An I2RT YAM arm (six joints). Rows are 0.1 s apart.
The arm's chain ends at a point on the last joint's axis. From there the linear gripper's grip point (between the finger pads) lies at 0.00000 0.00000 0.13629 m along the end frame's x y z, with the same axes.
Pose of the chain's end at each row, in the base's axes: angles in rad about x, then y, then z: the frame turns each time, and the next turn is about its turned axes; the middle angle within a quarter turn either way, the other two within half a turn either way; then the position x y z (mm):
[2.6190 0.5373 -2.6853 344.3 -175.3 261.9]
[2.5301 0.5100 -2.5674 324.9 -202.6 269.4]
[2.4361 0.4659 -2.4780 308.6 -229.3 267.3]
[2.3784 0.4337 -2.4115 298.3 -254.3 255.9]
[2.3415 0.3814 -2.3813 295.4 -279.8 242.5]
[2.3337 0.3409 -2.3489 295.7 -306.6 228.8]
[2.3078 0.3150 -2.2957 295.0 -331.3 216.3]
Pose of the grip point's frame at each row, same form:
[2.6190 0.5373 -2.6853 414.1 -233.7 160.4]
[2.5301 0.5100 -2.5674 391.4 -270.9 172.0]
[2.4361 0.4659 -2.4780 369.8 -308.3 174.6]
[2.3784 0.4337 -2.4115 355.6 -339.8 166.5]
[2.3415 0.3814 -2.3813 346.1 -370.6 154.4]
[2.3337 0.3409 -2.3489 341.3 -399.4 140.0]
[2.3078 0.3150 -2.2957 337.2 -427.3 129.2]

